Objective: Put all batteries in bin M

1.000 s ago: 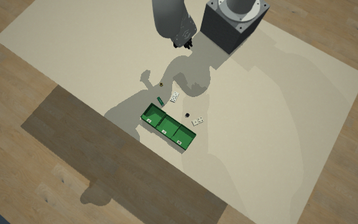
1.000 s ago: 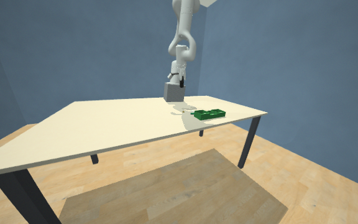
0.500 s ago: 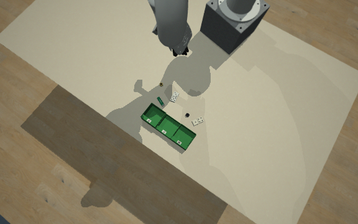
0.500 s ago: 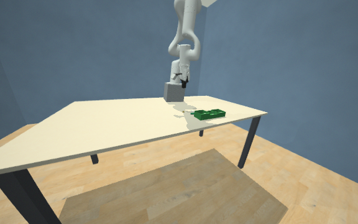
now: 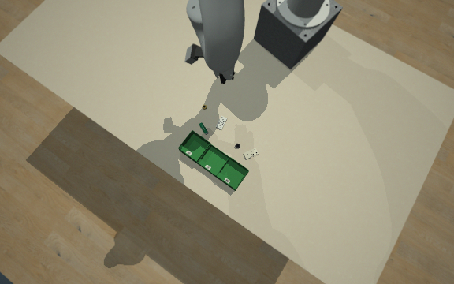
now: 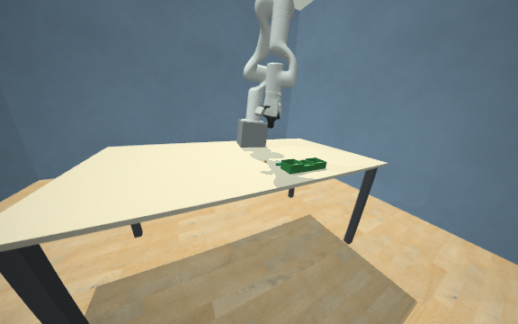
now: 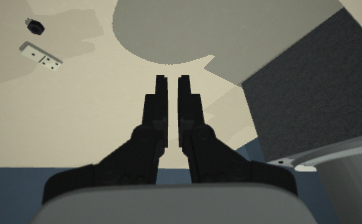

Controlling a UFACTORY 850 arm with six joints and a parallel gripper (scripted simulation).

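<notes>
Now: the row of green bins 21 cm ahead of my hand, 19 cm below it and 14 cm to the left of it. The rest, counted from my hand: small brass-coloured thing (21 cm below, 8 cm ahead, 5 cm to the right); then white domino (21 cm below, 8 cm ahead, 5 cm to the left); then green AA battery (20 cm below, 15 cm ahead, 2 cm to the left).
</notes>
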